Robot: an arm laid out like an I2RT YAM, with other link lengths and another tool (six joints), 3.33 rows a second.
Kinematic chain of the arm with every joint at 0, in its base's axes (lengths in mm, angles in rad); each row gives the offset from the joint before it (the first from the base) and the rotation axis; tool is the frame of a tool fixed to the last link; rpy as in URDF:
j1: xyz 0 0 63.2 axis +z
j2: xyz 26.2 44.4 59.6 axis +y
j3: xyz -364.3 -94.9 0 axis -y
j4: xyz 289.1 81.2 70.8 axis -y
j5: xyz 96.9 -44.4 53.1 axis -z
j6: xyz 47.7 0 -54.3 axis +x
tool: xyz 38 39 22 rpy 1.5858 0.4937 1.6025
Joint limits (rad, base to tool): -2.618..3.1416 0..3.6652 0..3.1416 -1.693..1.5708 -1.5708..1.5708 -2.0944..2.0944
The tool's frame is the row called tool.
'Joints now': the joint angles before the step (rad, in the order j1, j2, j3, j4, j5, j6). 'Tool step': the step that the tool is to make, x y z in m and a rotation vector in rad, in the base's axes. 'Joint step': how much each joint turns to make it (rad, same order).
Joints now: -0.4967, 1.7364, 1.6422, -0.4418, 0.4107, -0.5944
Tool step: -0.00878, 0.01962, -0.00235, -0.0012, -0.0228, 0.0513
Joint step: 0.0188, -0.0560, -0.0862, 0.0542, -0.0329, -0.0086
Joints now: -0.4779, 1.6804, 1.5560, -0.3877, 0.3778, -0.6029
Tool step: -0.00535, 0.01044, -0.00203, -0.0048, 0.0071, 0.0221
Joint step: 0.0123, -0.0263, -0.0350, 0.0090, -0.0048, -0.0122
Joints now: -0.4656, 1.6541, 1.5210, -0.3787, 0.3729, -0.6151
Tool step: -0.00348, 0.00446, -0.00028, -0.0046, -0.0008, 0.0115
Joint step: 0.0039, -0.0154, -0.0199, 0.0101, -0.0048, -0.0075
